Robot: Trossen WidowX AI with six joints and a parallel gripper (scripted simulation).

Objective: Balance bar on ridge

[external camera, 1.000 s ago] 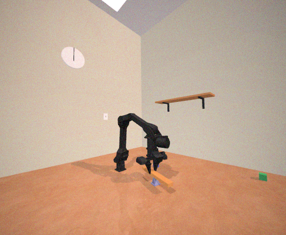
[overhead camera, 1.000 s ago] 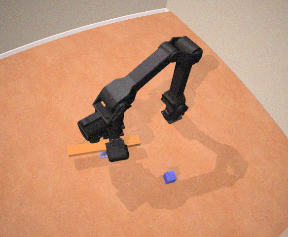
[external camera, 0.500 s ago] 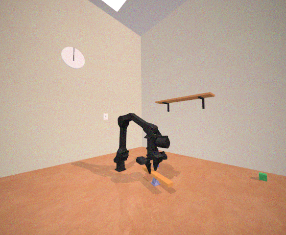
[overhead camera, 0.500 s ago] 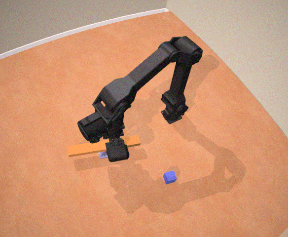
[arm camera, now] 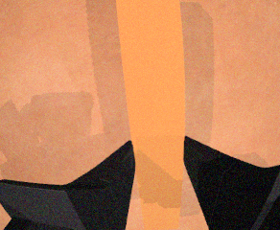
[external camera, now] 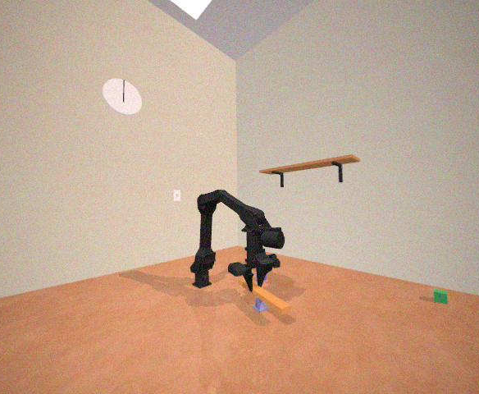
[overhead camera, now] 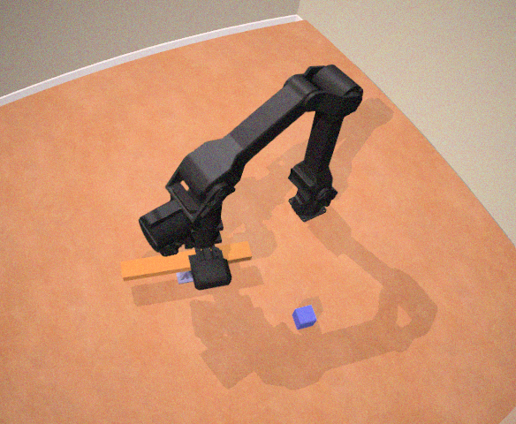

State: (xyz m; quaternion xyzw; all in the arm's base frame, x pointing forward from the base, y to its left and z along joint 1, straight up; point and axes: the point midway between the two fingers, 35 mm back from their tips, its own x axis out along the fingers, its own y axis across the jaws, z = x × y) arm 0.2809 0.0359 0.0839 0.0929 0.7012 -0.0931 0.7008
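Now: gripper tip 3 cm short of the orange bar and 1 cm to the left of it. Also, from my gripper tip: green cube 46 cm ahead, 46 cm to the left, 3 cm below; then blue cube 12 cm behind, 18 cm to the left, 3 cm below.
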